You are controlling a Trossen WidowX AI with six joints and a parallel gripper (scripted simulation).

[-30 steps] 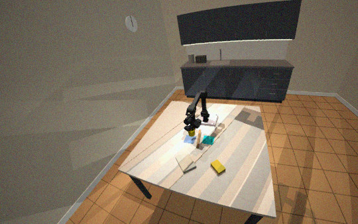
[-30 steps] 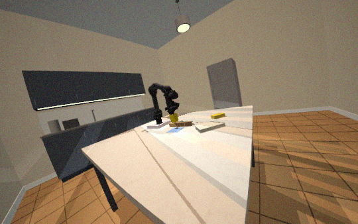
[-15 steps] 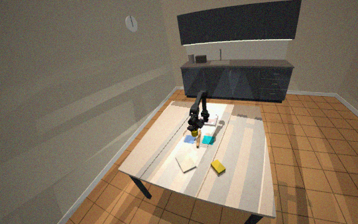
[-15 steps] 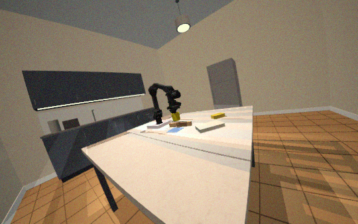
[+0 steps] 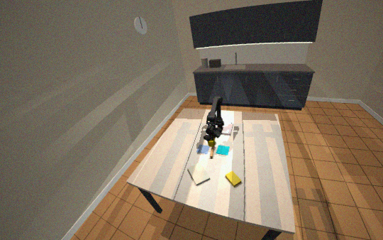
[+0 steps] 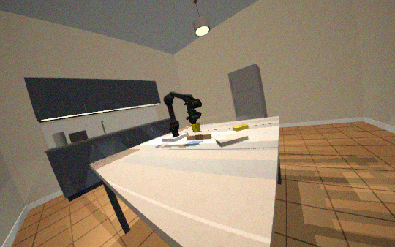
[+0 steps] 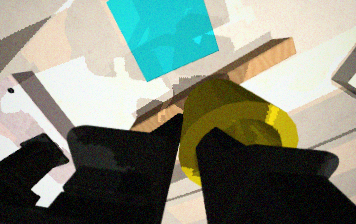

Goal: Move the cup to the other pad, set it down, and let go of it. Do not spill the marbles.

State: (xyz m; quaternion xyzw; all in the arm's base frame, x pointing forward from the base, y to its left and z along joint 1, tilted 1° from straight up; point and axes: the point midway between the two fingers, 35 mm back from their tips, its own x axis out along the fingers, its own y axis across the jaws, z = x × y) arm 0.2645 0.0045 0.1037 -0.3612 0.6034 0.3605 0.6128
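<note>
Right now my gripper tip is 110 mm above the cyan pad and 90 mm to the right of it. From my gripper tip the other things lie so: wooden bar 90 mm below, 20 mm ahead, 10 mm to the right; white book 320 mm ahead, 90 mm below, 40 mm to the right; olive-yellow cup 20 mm to the right, 20 mm ahead.
</note>
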